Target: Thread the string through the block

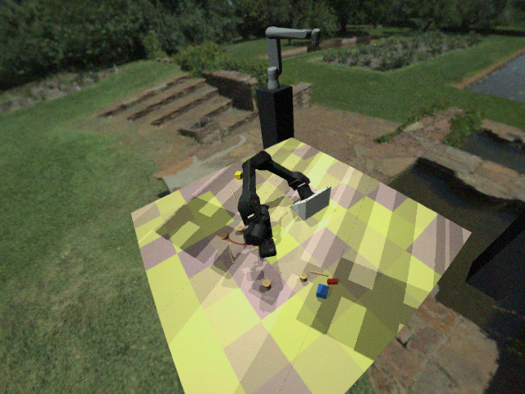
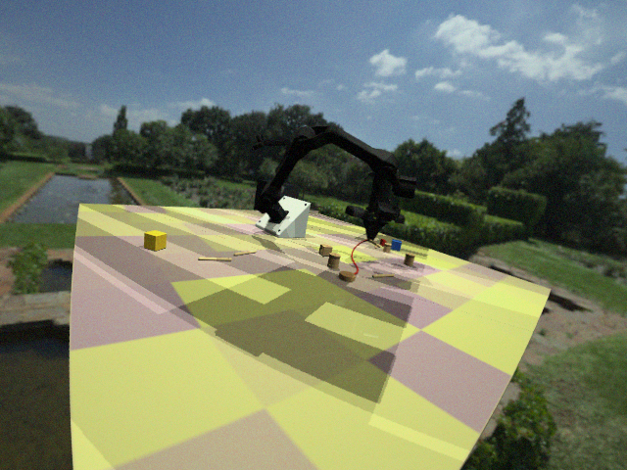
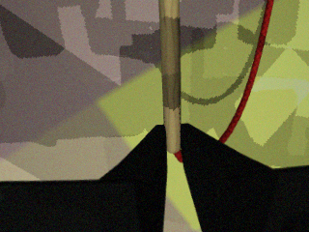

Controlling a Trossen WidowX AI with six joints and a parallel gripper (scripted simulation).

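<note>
Now: gripper tip 120 mm to the left of the wooden block, 80 mm past it and 40 mm above it. Round my gripper tip: round wooden button 230 mm to the right, 80 mm ahead, 50 mm below; blue cube 270 mm to the left, 40 mm below, 20 mm behind; wooden cylinder 190 mm to the right, 40 mm below, 10 mm ahead.
</note>
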